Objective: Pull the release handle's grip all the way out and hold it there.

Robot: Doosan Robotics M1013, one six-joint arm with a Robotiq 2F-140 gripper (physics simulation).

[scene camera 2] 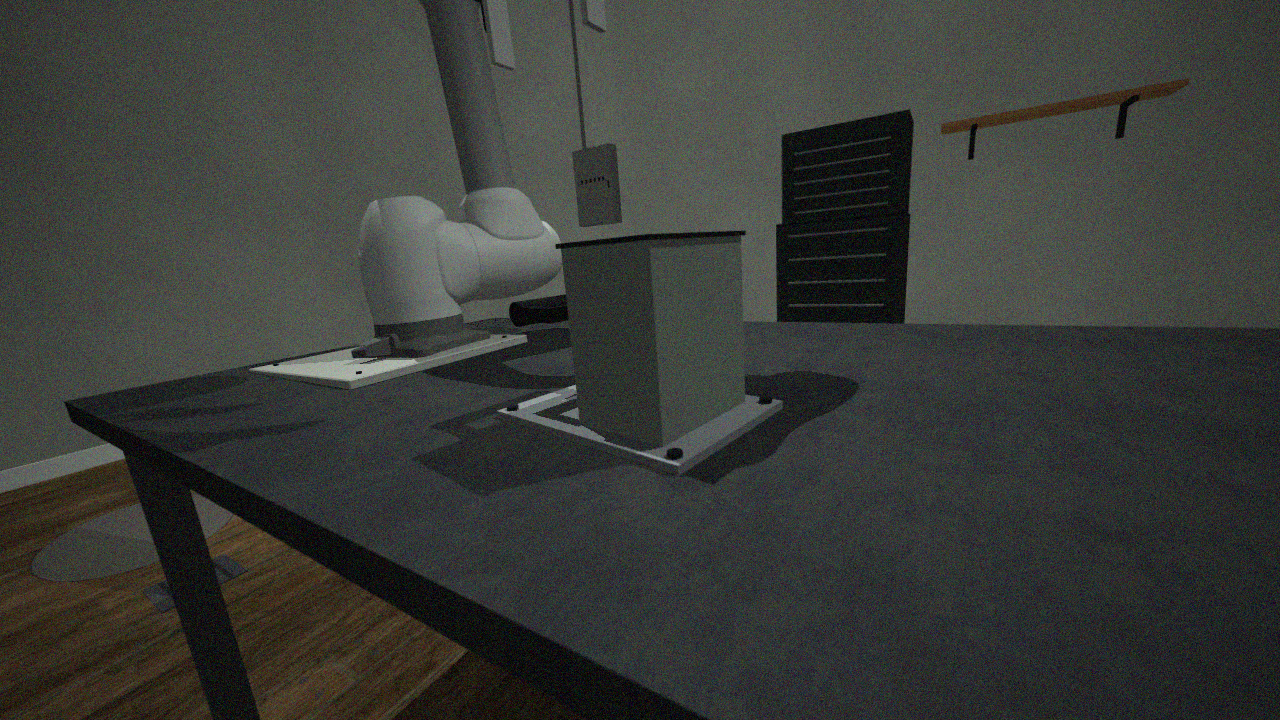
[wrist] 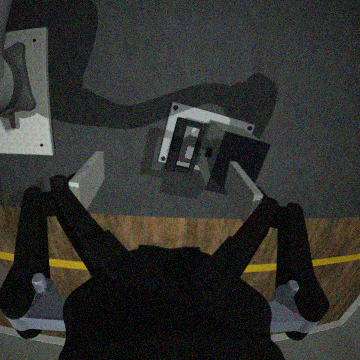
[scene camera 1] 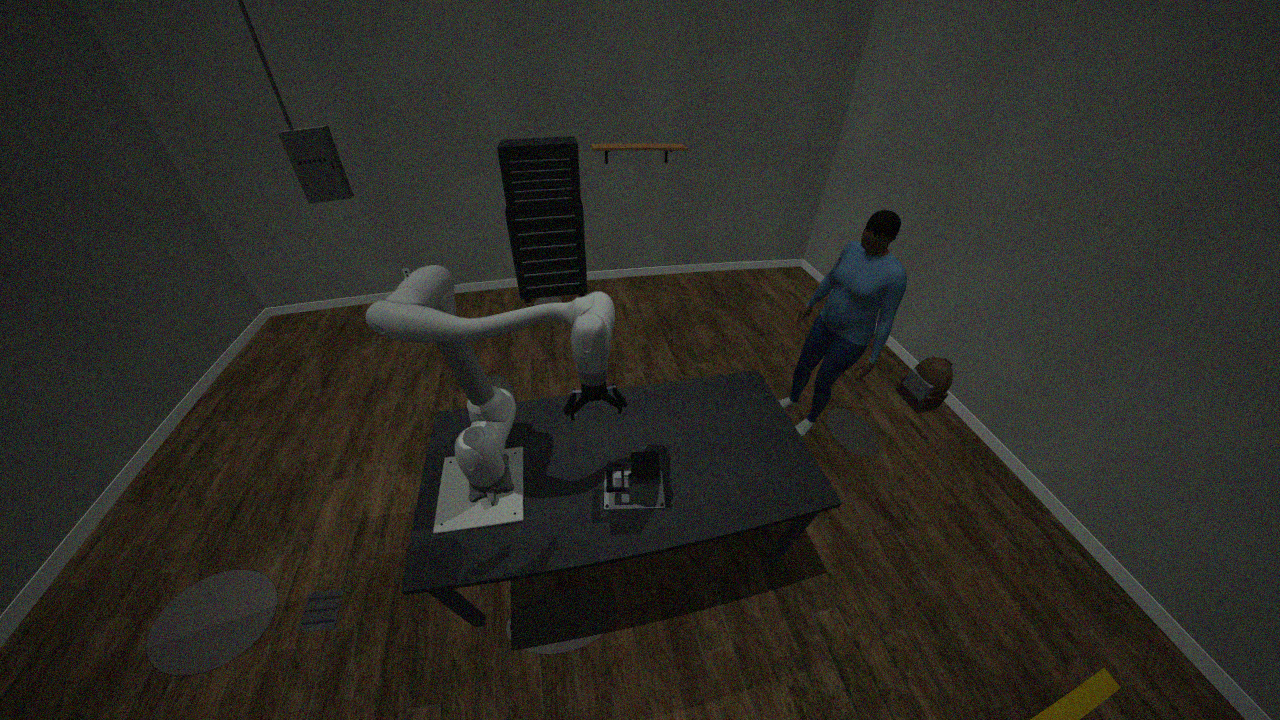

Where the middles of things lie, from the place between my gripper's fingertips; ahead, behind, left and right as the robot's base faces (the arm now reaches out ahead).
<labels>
My gripper is now 38 cm above the base plate [scene camera 2: 556, 413], 11 cm short of it and 9 cm to the left of it.
</labels>
